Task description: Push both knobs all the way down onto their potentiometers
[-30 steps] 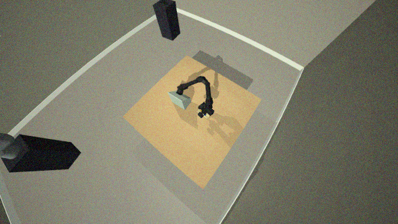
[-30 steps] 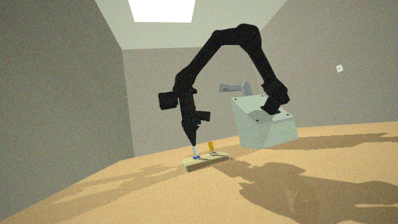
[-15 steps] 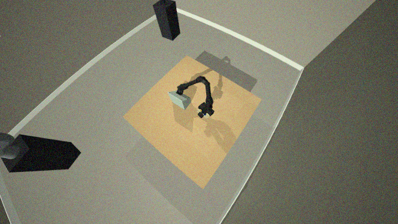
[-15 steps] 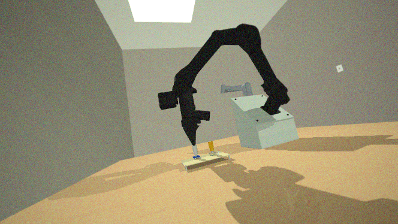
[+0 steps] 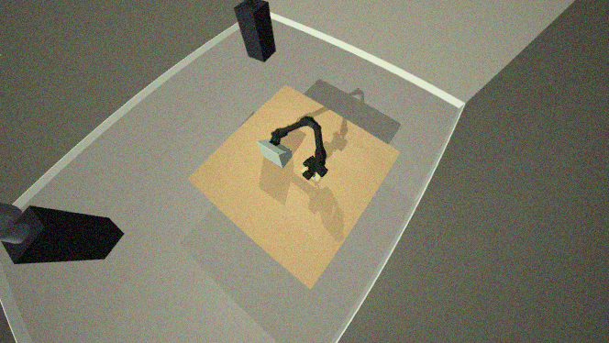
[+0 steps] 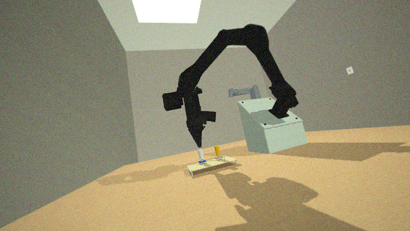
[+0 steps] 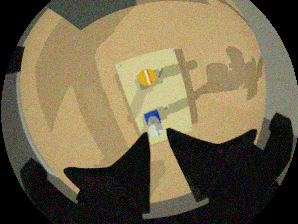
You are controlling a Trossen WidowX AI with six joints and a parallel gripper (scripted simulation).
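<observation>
My gripper tip is now 60 mm past the orange knob, 20 mm above it and 10 mm to the right of it.
</observation>
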